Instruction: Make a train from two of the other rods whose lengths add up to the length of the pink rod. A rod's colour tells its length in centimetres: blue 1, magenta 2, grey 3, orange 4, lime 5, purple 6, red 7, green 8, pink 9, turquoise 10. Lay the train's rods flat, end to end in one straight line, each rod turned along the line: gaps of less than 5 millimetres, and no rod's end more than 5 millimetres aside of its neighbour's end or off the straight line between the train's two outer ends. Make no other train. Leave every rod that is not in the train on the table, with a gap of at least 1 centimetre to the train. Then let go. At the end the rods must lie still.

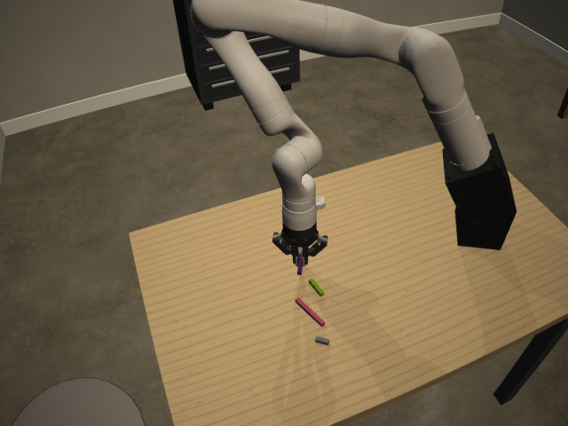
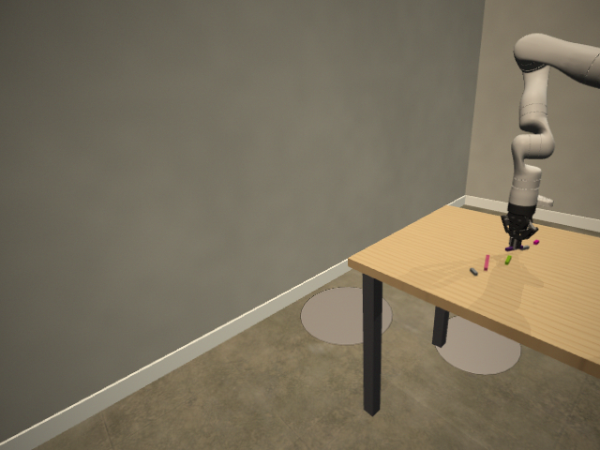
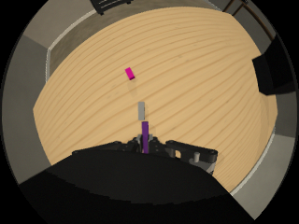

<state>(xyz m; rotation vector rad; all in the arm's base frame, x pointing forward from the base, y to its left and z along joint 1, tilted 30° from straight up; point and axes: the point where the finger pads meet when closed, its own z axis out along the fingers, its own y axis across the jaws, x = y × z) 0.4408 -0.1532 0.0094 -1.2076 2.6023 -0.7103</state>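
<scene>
Now: hand 7 cm to the right of the lime rod, 3 cm above it and 1 cm short of it. Round my hand: magenta rod (10 cm to the right, 6 cm behind, 3 cm below); purple rod (2 cm below); pink rod (12 cm to the left, 7 cm ahead, 3 cm below).
</scene>
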